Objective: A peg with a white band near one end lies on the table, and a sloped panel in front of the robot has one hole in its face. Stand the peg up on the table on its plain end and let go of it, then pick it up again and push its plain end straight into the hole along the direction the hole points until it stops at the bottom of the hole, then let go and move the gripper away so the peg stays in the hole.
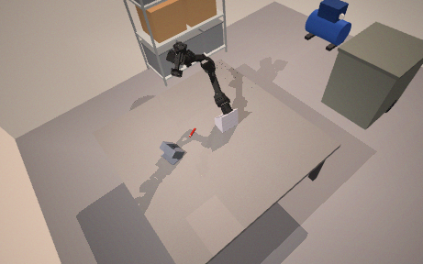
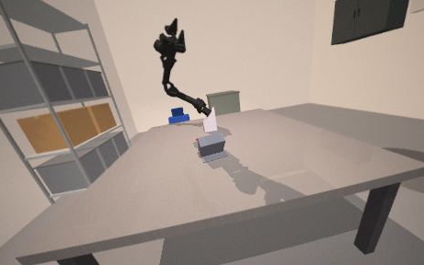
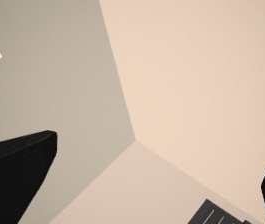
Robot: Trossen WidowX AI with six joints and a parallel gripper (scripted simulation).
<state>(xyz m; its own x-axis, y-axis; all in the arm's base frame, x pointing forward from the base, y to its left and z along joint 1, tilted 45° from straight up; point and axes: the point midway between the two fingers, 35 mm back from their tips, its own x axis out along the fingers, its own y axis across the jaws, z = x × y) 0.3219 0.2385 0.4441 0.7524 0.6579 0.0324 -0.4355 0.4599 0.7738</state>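
The red peg lies 1 cm to the right of my gripper tip and 67 cm below it. Round my gripper tip: grey sloped panel: 20 cm ahead, 4 cm to the left, 62 cm below.
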